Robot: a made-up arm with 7 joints.
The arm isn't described. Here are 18 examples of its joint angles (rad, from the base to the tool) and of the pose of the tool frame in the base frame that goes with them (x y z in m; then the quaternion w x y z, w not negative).
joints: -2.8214 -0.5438 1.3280 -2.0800 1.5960 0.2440 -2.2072
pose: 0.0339 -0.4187 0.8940 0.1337 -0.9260 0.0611 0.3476
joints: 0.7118 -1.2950 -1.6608 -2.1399 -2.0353 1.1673 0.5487
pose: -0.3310 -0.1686 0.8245 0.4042 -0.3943 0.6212 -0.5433
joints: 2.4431 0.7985 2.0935 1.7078 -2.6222 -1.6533 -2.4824
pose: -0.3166 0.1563 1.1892 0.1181 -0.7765 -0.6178 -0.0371
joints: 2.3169 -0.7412 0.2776 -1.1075 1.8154 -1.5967 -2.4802
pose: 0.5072 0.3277 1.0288 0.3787 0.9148 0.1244 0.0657
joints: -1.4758 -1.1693 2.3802 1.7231 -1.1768 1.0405 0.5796
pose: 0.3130 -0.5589 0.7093 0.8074 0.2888 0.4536 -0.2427
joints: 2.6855 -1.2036 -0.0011 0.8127 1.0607 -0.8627 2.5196
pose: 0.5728 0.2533 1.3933 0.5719 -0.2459 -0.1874 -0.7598
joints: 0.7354 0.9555 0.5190 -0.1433 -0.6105 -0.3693 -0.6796
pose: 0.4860 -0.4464 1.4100 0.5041 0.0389 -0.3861 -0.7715
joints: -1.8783 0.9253 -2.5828 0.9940 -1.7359 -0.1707 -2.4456
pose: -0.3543 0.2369 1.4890 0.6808 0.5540 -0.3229 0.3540
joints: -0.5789 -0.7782 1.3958 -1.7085 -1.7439 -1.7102 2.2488
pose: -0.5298 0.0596 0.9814 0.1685 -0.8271 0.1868 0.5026
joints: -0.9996 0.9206 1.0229 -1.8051 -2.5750 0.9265 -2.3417
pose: -0.2742 0.2626 1.1037 0.3910 -0.7055 0.3798 0.4529
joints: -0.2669 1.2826 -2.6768 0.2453 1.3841 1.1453 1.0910
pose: 0.7107 0.3056 1.1067 0.8606 -0.2784 -0.4247 0.0383
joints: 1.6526 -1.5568 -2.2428 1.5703 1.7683 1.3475 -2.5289
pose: 0.4235 0.4747 0.6008 0.3901 -0.4453 -0.5011 -0.6312
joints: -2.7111 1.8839 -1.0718 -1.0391 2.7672 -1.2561 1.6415
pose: -0.5299 0.5496 0.7374 0.2680 -0.5188 0.6262 0.5166
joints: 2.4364 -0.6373 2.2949 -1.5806 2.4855 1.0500 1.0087
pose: 0.2445 -0.2656 1.2240 0.2917 -0.7326 0.3453 -0.5089
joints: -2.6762 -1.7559 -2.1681 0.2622 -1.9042 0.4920 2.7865
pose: 0.7433 -0.4775 0.5369 0.2699 -0.9008 -0.3362 -0.0514
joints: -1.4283 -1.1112 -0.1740 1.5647 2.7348 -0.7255 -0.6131
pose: -0.1134 -0.1931 1.3944 0.0134 0.0430 0.9340 0.3545
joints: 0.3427 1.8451 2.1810 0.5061 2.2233 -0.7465 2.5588
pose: 0.7150 -0.5161 0.6559 0.0892 -0.7127 0.2570 -0.6466
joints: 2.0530 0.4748 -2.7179 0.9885 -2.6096 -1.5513 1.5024
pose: 0.1516 -0.1309 1.5335 0.7410 -0.0241 0.5017 -0.4457
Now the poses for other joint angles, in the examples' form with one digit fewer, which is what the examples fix.
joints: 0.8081 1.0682 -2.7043 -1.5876 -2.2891 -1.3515 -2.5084
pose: 0.296 -0.549 0.707 0.687 0.305 0.400 -0.524
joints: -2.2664 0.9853 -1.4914 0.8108 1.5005 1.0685 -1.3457
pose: -0.729 0.308 1.152 0.653 -0.418 -0.191 0.601
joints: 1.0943 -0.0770 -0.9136 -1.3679 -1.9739 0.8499 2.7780
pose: -0.450 0.144 1.278 0.616 -0.282 0.639 0.365
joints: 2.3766 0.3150 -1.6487 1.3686 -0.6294 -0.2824 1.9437
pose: 0.206 -0.475 1.347 0.026 -0.740 -0.075 -0.668
